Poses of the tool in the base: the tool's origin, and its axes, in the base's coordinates. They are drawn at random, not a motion.
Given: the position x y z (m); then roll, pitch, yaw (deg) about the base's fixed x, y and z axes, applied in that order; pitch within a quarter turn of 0, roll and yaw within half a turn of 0.
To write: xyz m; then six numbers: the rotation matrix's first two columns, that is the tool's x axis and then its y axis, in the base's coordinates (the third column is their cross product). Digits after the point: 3 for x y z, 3 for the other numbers.
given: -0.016 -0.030 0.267 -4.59 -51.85 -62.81
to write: -0.016 -0.030 0.267 0.282 -0.549 0.786 0.915 0.400 -0.049
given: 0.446 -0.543 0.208 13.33 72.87 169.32
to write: 0.446 -0.543 0.208 -0.289 0.055 -0.956 -0.397 -0.915 0.068
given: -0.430 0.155 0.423 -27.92 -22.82 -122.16
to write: -0.430 0.155 0.423 -0.491 -0.780 0.388 0.651 -0.624 -0.432
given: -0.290 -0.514 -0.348 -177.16 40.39 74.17
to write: -0.290 -0.514 -0.348 0.208 0.733 -0.648 0.952 -0.303 -0.038
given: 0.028 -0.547 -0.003 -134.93 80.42 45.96
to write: 0.028 -0.547 -0.003 0.116 0.120 -0.986 0.022 -0.993 -0.118
